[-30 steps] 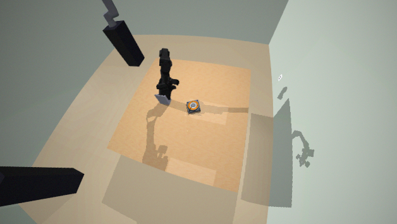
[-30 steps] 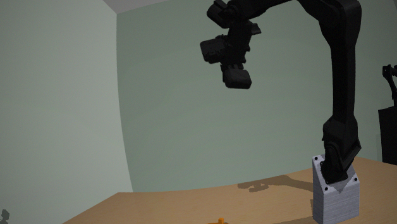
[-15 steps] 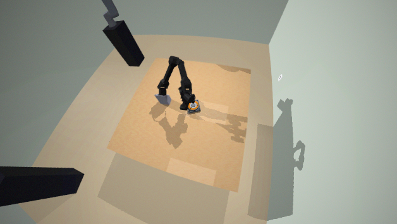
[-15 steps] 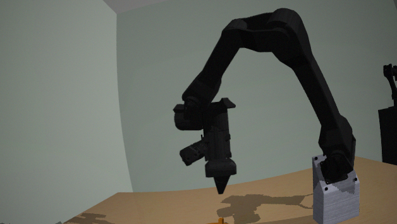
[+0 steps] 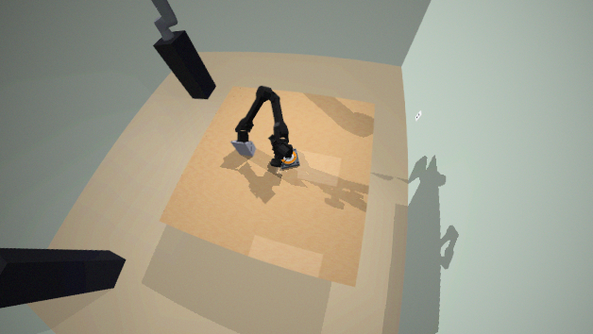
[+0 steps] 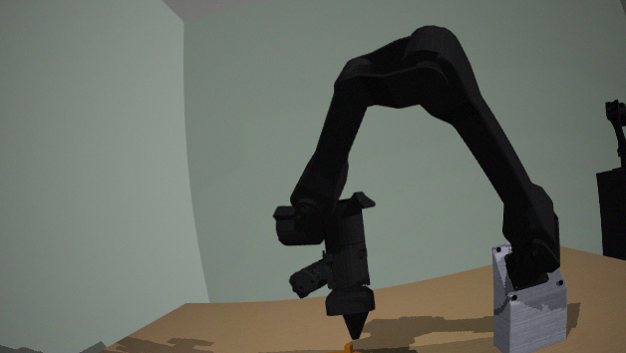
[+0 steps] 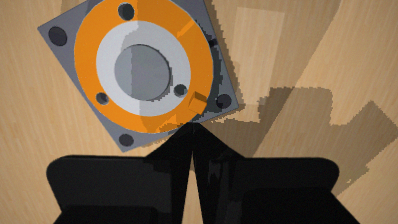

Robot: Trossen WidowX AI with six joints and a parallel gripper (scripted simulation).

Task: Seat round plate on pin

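The square grey base is 30 mm ahead of my gripper tip, 40 mm to the left of it and 40 mm below it.
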